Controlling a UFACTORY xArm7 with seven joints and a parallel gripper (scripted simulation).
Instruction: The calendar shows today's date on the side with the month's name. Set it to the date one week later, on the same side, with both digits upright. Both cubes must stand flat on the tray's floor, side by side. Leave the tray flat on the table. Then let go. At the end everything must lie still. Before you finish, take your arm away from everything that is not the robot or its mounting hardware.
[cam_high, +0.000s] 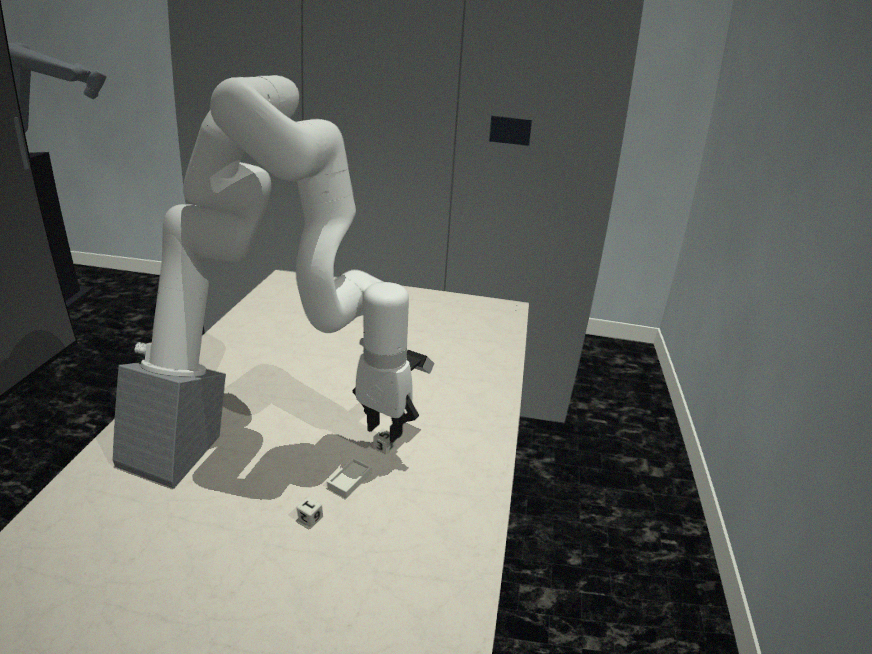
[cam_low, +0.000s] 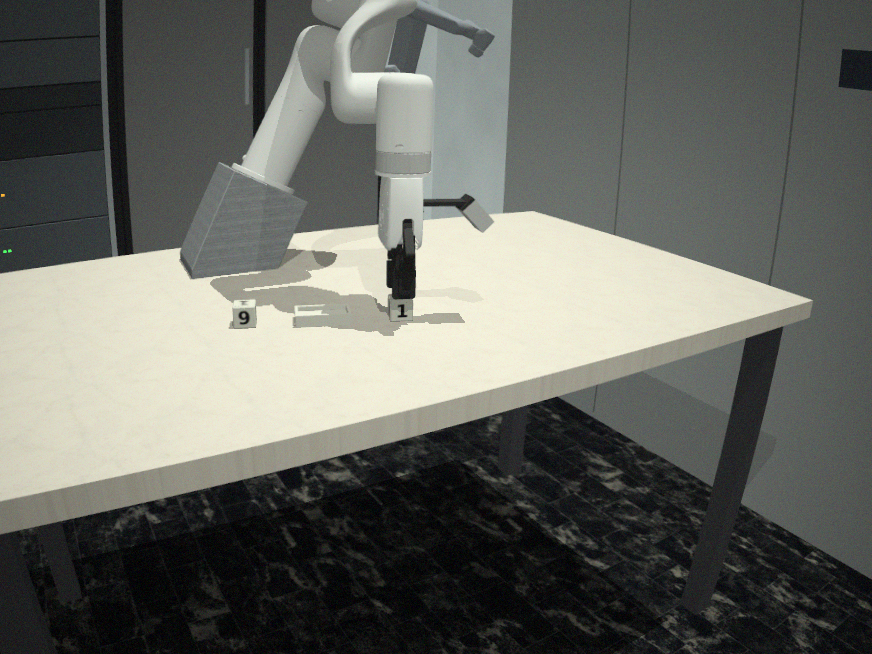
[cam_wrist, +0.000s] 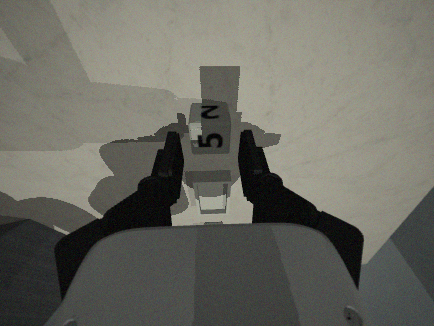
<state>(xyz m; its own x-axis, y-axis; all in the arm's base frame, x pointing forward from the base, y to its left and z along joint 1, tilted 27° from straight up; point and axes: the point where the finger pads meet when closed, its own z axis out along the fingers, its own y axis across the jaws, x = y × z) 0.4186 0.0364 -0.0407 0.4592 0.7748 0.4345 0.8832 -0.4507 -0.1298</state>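
Right now my hand is 5 cm past the tray, 10 cm to the left of it and 5 cm above it. The rest, counted from my hand: digit cube: 10 cm behind, 20 cm to the right, 4 cm below.
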